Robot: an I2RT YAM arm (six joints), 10 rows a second.
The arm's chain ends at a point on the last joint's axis. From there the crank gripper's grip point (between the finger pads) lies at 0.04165 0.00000 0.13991 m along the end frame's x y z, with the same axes.
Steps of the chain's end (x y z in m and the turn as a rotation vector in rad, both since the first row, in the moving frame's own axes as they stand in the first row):
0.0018 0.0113 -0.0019 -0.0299 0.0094 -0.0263
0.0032 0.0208 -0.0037 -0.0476 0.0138 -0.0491
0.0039 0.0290 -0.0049 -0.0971 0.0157 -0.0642
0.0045 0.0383 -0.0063 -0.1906 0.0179 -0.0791
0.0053 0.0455 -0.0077 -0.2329 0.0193 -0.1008
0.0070 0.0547 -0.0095 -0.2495 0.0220 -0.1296
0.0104 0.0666 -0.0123 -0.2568 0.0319 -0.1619
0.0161 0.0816 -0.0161 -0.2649 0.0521 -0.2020
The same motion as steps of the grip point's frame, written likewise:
0.0032 0.0144 -0.0023 -0.0299 0.0094 -0.0263
0.0052 0.0253 -0.0044 -0.0476 0.0138 -0.0491
0.0064 0.0398 -0.0061 -0.0971 0.0157 -0.0642
0.0079 0.0613 -0.0093 -0.1906 0.0179 -0.0791
0.0094 0.0734 -0.0118 -0.2329 0.0193 -0.1008
0.0119 0.0835 -0.0141 -0.2495 0.0220 -0.1296
0.0171 0.0948 -0.0174 -0.2568 0.0319 -0.1619
0.0261 0.1087 -0.0222 -0.2649 0.0521 -0.2020

